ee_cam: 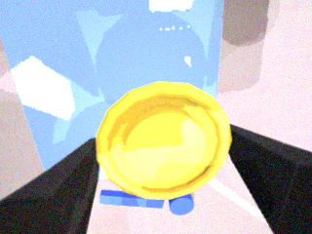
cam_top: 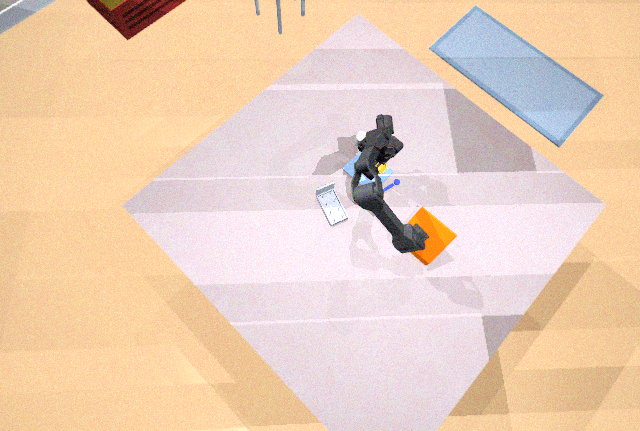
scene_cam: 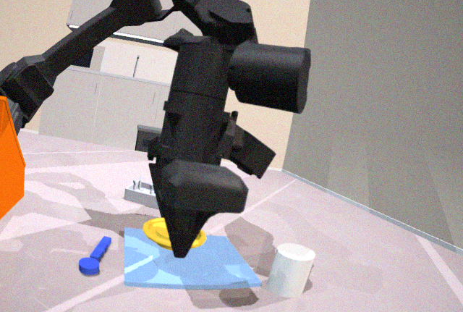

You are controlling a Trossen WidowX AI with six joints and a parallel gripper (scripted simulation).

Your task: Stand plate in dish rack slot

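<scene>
My gripper tip is now 20 mm short of the pale blue board, 20 mm to the right of it and 30 mm above it. From my gripper tip the other things lie so: yellow plate (10 mm above); blue spoon (90 mm behind, 30 mm below); white cup (130 mm ahead, 40 mm to the right, 10 mm below).
</scene>
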